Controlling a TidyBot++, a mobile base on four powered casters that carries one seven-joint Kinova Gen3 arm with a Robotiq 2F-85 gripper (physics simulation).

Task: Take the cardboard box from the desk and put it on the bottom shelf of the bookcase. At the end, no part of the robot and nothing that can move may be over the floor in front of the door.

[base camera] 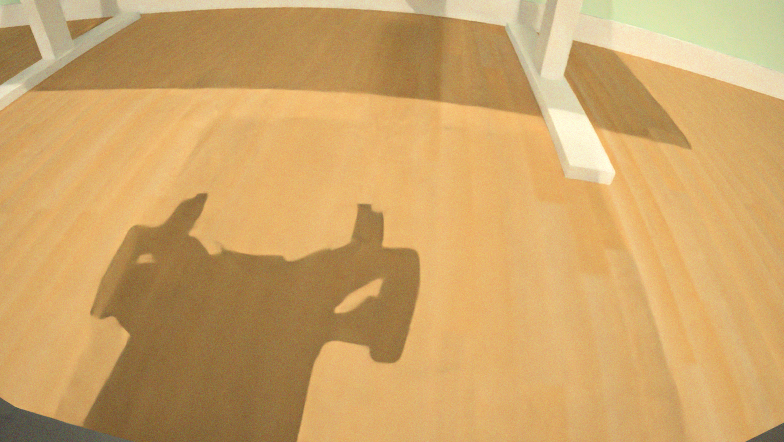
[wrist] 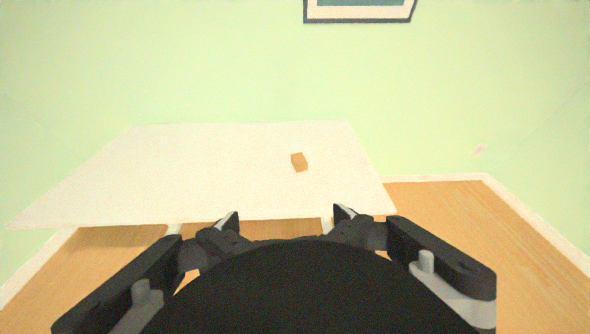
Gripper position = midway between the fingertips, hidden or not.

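Observation:
A white desk [base camera: 543, 57], [wrist: 193, 172] shows in the base camera and in the wrist view, and the gripper [wrist: 287, 217] is there to see in the wrist view too.

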